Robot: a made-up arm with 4 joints.
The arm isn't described. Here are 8 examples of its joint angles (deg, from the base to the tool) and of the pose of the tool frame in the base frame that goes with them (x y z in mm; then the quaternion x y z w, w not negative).
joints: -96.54 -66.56 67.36 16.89
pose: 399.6 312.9 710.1 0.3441 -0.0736 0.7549 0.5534
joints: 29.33 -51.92 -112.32 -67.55
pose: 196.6 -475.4 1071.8 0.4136 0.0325 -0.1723 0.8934
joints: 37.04 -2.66 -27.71 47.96
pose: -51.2 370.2 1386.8 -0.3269 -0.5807 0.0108 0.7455
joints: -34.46 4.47 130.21 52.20
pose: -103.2 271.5 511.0 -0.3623 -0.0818 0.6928 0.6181
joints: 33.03 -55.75 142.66 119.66
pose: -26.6 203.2 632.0 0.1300 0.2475 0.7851 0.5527
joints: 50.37 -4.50 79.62 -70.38
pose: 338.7 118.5 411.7 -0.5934 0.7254 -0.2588 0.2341
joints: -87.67 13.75 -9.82 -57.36
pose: 225.6 -735.3 169.7 0.7138 0.0428 0.2372 0.6576
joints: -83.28 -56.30 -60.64 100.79
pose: 293.8 -429.8 118.2 0.1676 -0.1304 -0.6623 0.7185
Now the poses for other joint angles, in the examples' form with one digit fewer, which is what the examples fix.
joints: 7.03 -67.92 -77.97 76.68
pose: 311 -306 987 -0.340 -0.391 -0.472 0.713
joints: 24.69 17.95 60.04 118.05
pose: -187 353 829 -0.386 -0.699 0.508 0.323
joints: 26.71 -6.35 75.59 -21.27
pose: 395 363 447 -0.623 0.522 0.180 0.554
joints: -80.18 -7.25 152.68 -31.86
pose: -146 373 129 -0.517 0.303 0.637 0.484
